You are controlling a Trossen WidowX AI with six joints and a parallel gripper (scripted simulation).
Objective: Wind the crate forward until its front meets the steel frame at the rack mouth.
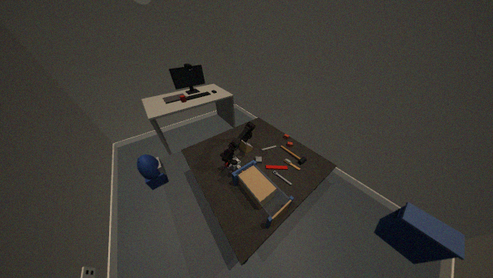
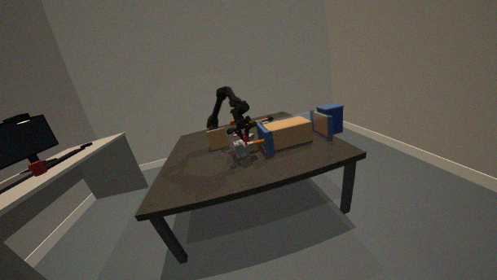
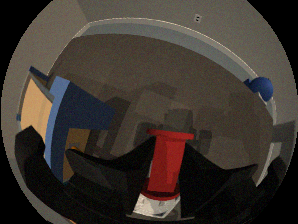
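My gripper tip is now 5 cm to the right of the winch handle, 3 cm above it and 2 cm past it. The rest, counted from my gripper tip: red knob 2 cm to the left, 1 cm behind; then grey hand winch 10 cm to the left, 10 cm below, 6 cm behind; then blue frame 12 cm to the left, 12 cm ahead, 3 cm below.
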